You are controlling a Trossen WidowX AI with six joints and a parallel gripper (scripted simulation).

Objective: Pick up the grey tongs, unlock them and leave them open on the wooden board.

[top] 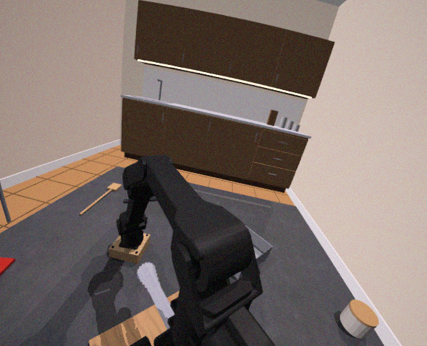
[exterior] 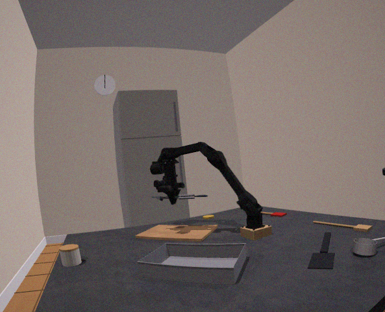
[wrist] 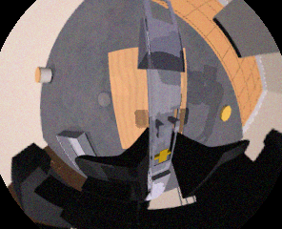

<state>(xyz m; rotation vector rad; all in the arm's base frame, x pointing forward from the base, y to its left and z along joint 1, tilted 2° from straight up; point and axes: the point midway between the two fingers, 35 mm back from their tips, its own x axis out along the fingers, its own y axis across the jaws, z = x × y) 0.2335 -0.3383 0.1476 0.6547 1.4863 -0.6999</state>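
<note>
Right now my gripper tip is 150 mm above the wooden board. Round my gripper tip: yellow lock piece 40 mm above; then roasting tin 140 mm ahead, 470 mm to the left, 130 mm below; then yellow disc 300 mm behind, 190 mm to the right, 150 mm below.
</note>
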